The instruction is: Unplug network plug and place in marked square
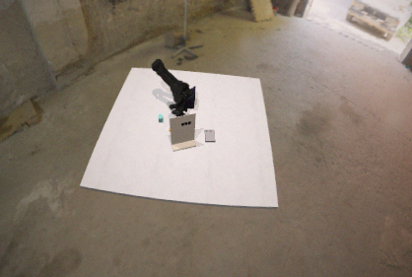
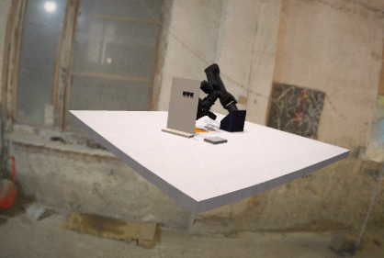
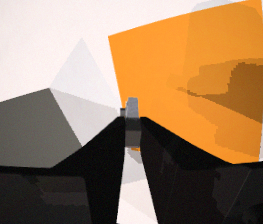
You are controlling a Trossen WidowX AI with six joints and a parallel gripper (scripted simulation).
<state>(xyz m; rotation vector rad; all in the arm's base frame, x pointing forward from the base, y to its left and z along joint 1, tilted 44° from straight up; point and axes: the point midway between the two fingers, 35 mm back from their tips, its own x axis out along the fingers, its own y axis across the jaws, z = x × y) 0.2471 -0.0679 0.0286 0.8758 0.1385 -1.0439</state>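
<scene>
The orange square lies 60 mm below my gripper tip and 10 mm behind it. From my gripper tip the other things lie so: grey panel 150 mm ahead, 70 mm above, 60 mm to the left; then teal block 140 mm to the right, 60 mm behind, 40 mm below; then network plug right at my gripper tip.
</scene>
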